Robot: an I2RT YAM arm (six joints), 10 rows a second.
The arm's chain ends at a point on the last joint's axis. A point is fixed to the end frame.
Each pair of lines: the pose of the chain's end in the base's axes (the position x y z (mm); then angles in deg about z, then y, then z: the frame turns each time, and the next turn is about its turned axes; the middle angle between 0 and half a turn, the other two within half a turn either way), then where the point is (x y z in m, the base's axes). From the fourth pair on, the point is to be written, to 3 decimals.
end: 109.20, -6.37, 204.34, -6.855, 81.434, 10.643
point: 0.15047 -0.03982 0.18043
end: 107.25, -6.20, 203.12, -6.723, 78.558, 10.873
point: 0.14977 -0.03957 0.18138
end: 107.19, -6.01, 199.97, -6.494, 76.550, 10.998
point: 0.15059 -0.03923 0.17980
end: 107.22, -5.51, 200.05, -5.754, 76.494, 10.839
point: 0.151 -0.038 0.180
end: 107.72, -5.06, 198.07, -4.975, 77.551, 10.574
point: 0.152 -0.037 0.177
